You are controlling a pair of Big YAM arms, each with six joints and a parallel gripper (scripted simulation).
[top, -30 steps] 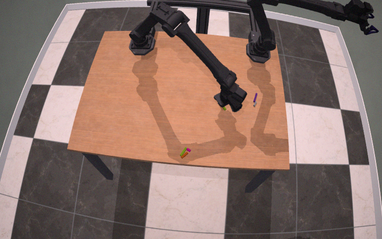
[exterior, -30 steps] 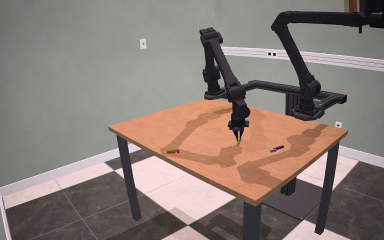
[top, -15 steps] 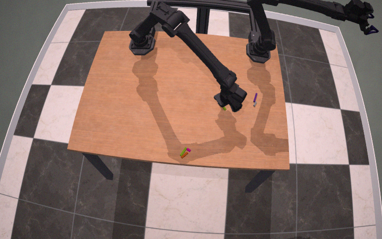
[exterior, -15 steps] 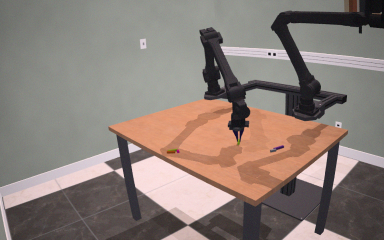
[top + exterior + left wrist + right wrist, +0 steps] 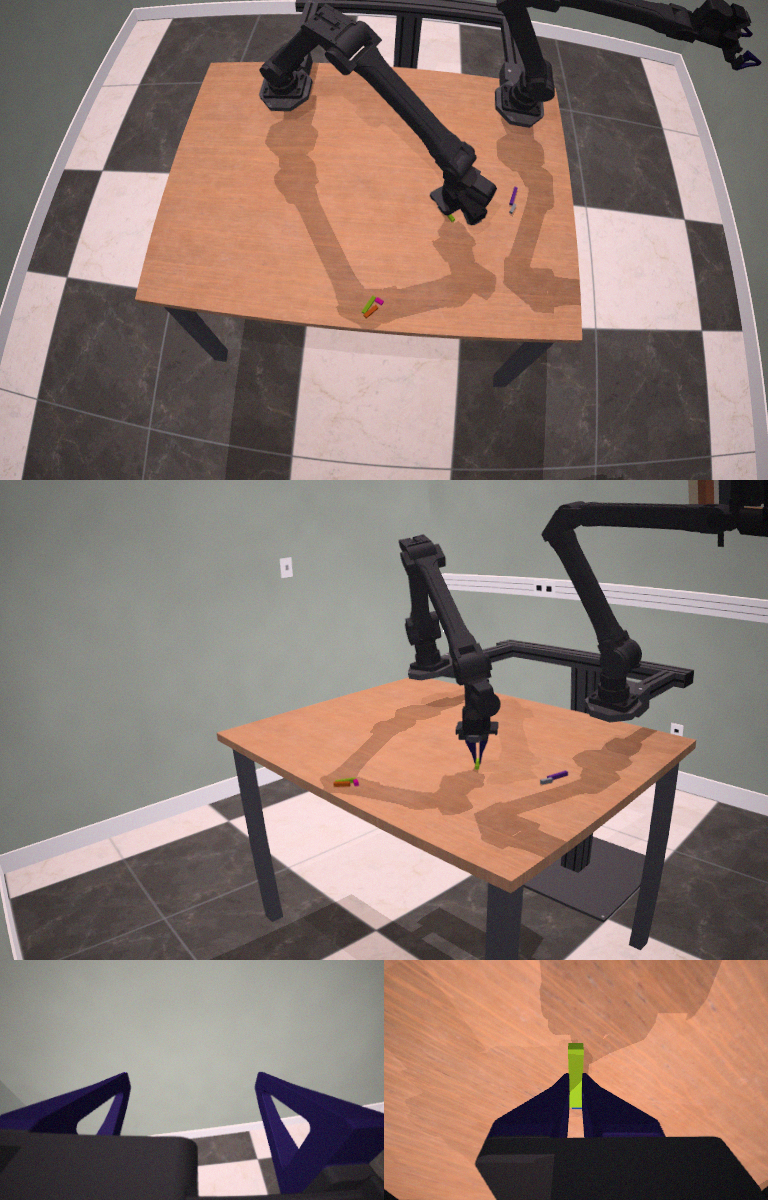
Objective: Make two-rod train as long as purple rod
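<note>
Right now my right hand is 20 mm past the blue rod, 20 mm to the left of it and 20 mm above it. From my right hand the other things lie so: purple rod 80 mm behind, 190 mm to the left, 20 mm below; grey rod 40 mm behind, 190 mm to the left, 20 mm below; magenta rod 260 mm ahead, 170 mm to the right, 20 mm below.
</note>
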